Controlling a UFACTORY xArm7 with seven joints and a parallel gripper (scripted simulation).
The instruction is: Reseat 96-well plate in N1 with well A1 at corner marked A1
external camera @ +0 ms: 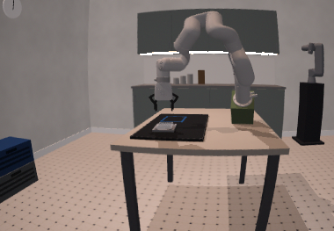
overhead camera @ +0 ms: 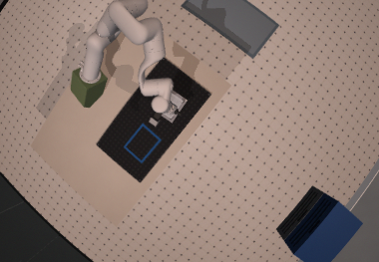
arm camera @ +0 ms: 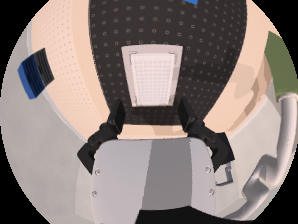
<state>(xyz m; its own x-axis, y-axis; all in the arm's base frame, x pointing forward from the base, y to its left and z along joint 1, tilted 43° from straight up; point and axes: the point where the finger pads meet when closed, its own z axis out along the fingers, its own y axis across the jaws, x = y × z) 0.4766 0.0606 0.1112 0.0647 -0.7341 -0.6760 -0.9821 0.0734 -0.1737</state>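
Now: hand 10 mm past the white 96-well plate, 10 mm to the right of it and 100 mm above it. Also, from my hand: grey plate nest N1: 10 mm behind, 10 mm to the left, 110 mm below.
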